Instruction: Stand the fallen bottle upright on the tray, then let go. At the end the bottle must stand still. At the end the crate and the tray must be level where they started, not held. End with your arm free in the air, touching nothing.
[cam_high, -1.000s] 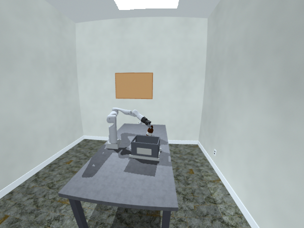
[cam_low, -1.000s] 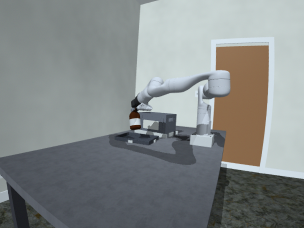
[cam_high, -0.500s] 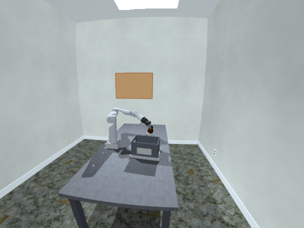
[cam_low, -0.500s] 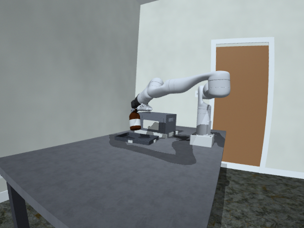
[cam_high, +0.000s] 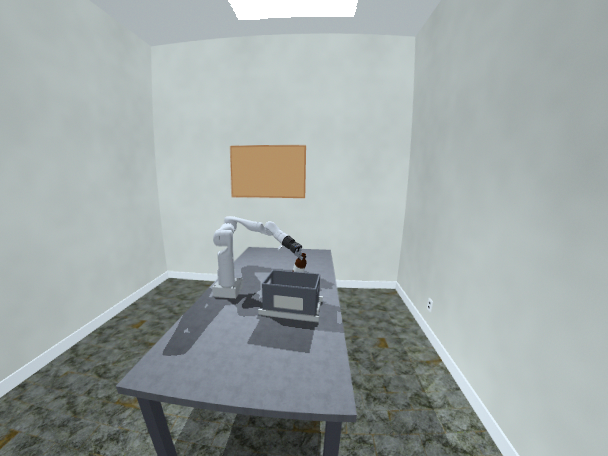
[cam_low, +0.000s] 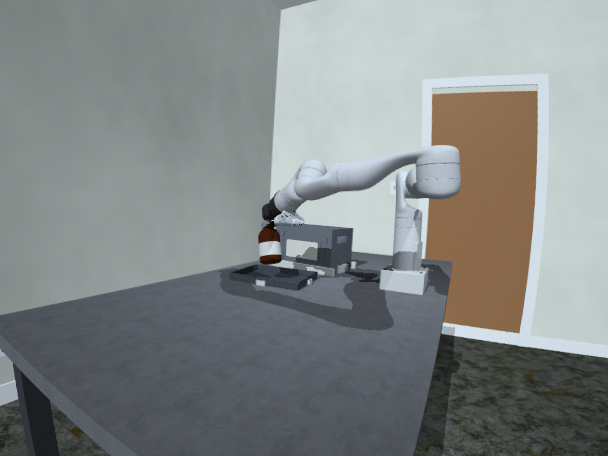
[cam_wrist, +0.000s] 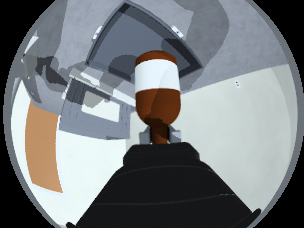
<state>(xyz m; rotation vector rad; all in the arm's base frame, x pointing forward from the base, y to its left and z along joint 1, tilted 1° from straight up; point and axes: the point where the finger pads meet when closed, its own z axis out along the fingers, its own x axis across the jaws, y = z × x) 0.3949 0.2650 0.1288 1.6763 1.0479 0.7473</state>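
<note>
Now: the bottle 50 mm below my hand, 10 mm to the left of it and 10 mm behind it. Also, from my hand: tray (180 mm below, 20 mm to the right, 20 mm behind); then crate (300 mm to the right, 110 mm below, 30 mm ahead).
</note>
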